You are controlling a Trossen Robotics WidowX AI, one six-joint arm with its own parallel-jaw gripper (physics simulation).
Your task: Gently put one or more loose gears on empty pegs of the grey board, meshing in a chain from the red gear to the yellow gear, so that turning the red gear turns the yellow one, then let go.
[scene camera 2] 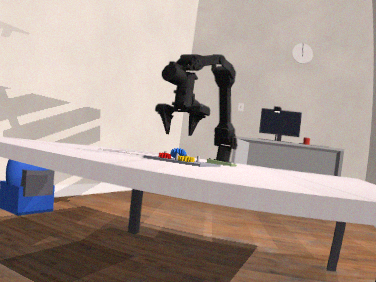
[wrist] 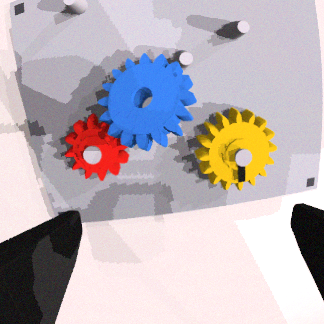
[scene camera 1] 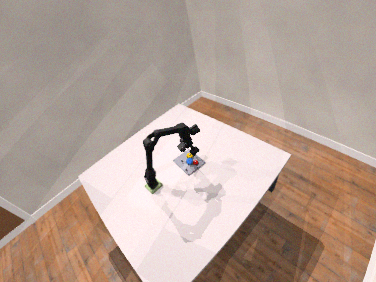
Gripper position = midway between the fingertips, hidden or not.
Note:
My gripper [scene camera 2: 178, 135] is open, holding nothing. Also in view: a blue gear [wrist: 129, 121]. Further things: a red gear [wrist: 90, 133], a yellow gear [wrist: 237, 131] and a grey board [wrist: 62, 61].
My gripper also shows in the wrist view [wrist: 189, 220].

